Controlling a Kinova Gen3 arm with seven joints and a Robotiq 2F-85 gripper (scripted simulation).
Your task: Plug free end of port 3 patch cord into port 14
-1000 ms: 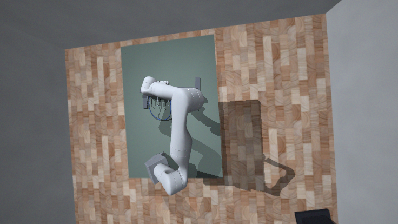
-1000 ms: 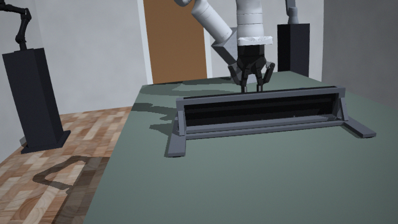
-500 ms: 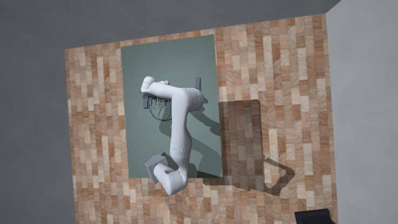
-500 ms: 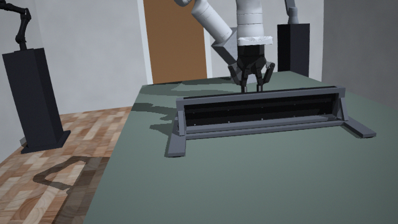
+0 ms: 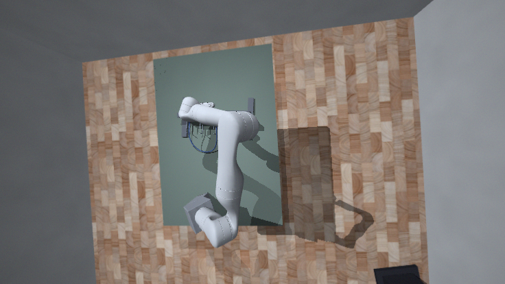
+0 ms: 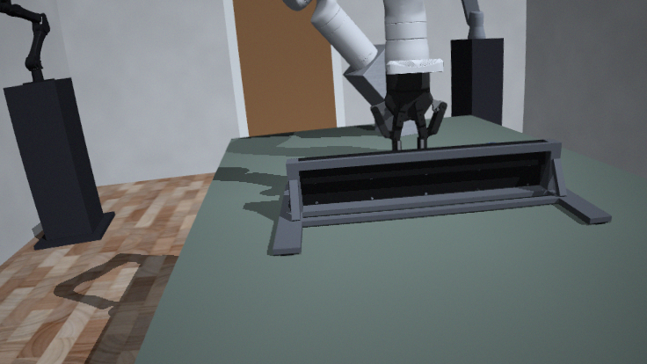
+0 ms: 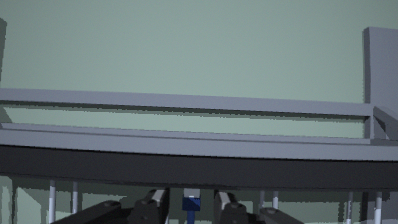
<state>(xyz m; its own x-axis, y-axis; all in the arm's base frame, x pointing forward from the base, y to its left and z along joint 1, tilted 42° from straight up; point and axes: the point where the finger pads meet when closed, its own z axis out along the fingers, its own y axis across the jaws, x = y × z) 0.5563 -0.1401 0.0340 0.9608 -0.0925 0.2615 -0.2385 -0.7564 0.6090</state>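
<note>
Now: hand 20 mm above the plug and 10 mm short of it.
</note>
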